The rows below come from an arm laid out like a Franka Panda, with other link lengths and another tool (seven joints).
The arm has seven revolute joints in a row. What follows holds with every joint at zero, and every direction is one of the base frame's. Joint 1 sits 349.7 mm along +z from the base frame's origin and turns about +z. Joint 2 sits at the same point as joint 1 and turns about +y. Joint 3 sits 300.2 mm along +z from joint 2 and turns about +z. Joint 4 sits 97.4 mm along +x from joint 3 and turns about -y. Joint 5 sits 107.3 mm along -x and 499.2 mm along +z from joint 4 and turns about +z. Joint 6 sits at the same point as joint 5 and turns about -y. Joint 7 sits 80.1 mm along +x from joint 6 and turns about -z. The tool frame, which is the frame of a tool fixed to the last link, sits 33 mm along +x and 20 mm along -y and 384.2 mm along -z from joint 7; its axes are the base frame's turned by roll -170, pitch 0 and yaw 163.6 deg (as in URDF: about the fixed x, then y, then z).
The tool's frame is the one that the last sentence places.
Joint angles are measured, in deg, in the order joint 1, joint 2, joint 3, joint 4, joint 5, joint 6, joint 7. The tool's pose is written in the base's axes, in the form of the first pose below.
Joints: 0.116, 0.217, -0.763, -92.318, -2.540, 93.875, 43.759
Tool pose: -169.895 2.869 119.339 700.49 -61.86 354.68
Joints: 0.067, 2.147, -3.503, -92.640, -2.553, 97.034, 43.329
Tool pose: -170.590 3.442 117.085 716.03 -96.74 333.14
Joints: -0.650, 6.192, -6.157, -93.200, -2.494, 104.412, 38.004
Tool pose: -172.282 5.474 119.259 755.16 -141.94 290.47
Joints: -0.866, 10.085, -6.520, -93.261, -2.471, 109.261, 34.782
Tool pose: -172.419 6.493 122.148 781.42 -151.84 248.76
